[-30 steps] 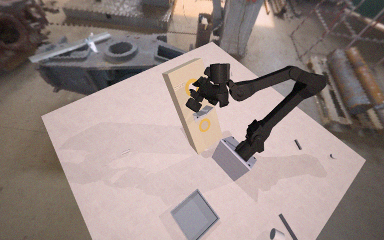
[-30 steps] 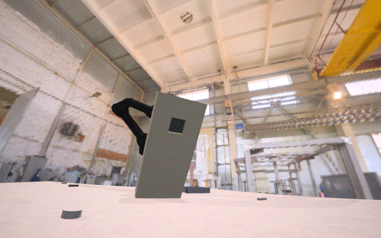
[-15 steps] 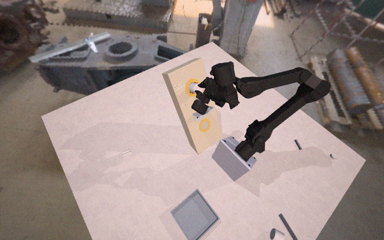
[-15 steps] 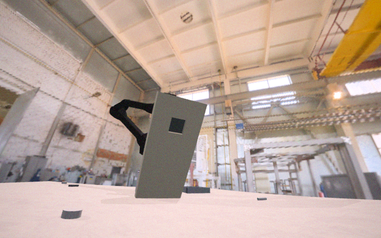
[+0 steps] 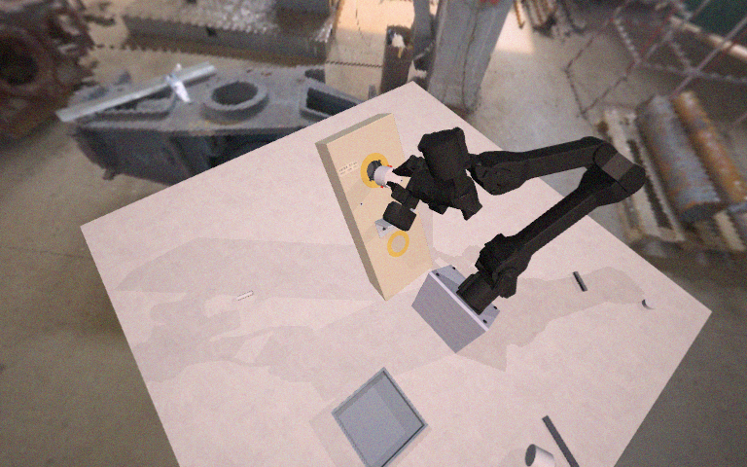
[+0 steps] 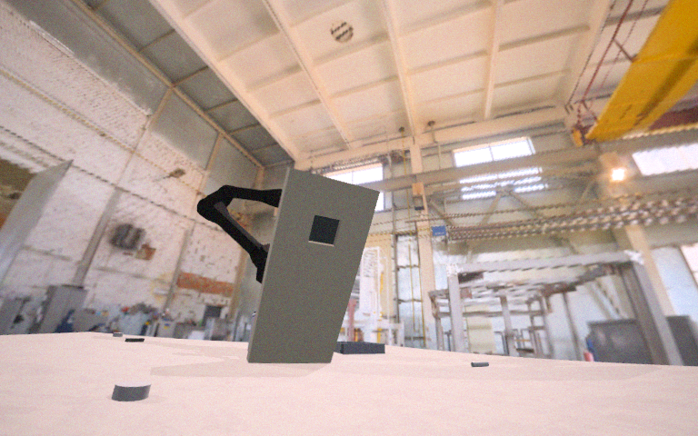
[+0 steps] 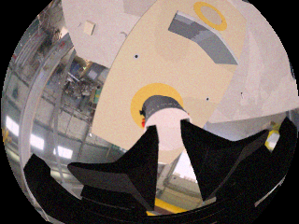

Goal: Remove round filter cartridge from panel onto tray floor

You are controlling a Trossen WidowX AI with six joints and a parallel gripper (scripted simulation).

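My gripper tip is 1 cm short of the round filter cartridge and 1 cm above it. Round my gripper tip: grey bracket: 3 cm behind, 13 cm below; grey tray: 33 cm behind, 29 cm to the left, 30 cm below.
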